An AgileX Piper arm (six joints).
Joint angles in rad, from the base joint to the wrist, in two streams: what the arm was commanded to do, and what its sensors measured. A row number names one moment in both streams.
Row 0, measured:
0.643 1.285 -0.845 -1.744 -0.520 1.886
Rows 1 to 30, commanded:
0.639 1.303 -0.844 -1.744 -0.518 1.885
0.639 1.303 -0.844 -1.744 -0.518 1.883
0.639 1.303 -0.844 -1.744 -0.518 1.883
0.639 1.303 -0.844 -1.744 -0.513 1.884
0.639 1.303 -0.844 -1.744 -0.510 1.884
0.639 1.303 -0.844 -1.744 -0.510 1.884
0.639 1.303 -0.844 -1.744 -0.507 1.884
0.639 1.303 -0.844 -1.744 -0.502 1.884
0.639 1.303 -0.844 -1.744 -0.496 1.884
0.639 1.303 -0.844 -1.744 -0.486 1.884
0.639 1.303 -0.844 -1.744 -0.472 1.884
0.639 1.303 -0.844 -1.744 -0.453 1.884
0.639 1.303 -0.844 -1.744 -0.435 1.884
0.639 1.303 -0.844 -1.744 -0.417 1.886
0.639 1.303 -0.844 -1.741 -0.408 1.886
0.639 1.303 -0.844 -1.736 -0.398 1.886
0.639 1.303 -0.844 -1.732 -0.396 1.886
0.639 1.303 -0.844 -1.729 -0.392 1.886
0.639 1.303 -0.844 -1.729 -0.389 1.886
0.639 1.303 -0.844 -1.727 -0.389 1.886
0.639 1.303 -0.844 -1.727 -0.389 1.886
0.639 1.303 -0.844 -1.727 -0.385 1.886
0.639 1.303 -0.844 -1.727 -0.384 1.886
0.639 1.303 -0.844 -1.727 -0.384 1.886
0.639 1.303 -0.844 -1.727 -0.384 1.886
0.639 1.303 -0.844 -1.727 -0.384 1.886
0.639 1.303 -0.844 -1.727 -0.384 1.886
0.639 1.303 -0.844 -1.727 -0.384 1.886
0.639 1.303 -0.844 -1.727 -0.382 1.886
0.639 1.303 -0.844 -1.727 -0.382 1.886
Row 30, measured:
0.643 1.303 -0.845 -1.738 -0.393 1.886
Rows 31 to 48, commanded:
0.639 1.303 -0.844 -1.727 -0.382 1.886
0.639 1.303 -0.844 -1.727 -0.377 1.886
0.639 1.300 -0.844 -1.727 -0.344 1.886
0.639 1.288 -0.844 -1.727 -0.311 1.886
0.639 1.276 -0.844 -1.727 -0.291 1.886
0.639 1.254 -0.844 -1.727 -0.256 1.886
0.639 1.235 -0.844 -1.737 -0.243 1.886
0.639 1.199 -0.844 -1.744 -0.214 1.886
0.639 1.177 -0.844 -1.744 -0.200 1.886
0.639 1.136 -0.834 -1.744 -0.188 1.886
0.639 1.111 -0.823 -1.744 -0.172 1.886
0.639 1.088 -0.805 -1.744 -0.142 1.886
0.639 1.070 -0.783 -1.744 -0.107 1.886
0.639 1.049 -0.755 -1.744 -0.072 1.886
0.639 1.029 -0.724 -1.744 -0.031 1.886
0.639 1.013 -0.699 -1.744 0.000 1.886
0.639 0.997 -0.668 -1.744 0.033 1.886
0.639 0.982 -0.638 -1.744 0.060 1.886
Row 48, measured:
0.643 1.037 -0.735 -1.740 -0.066 1.886
